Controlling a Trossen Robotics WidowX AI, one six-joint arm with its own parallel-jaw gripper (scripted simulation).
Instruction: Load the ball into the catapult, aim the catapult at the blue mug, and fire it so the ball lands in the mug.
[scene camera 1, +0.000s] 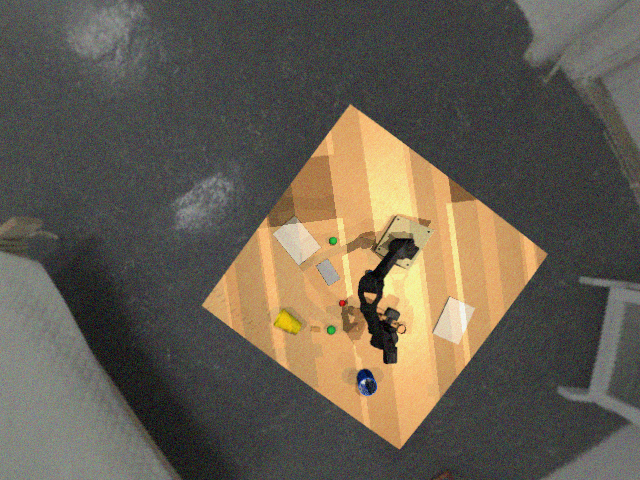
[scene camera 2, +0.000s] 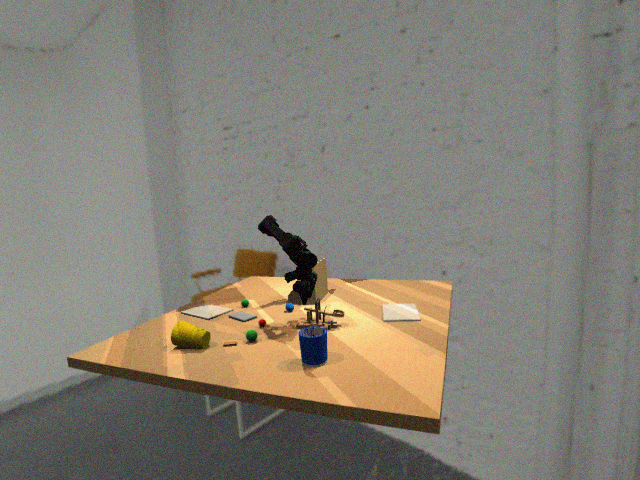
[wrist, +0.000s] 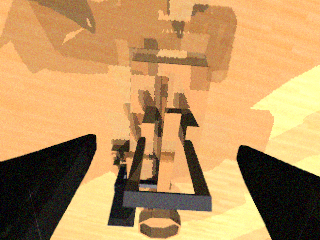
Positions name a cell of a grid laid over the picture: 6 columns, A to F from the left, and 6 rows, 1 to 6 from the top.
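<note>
A blue mug (scene camera 2: C5) is part of the scene, though in the wrist view the mug is out of frame. The gripper (scene camera 2: C4), which also appears in the wrist camera's picture (wrist: D4), is open and holds nothing.
</note>
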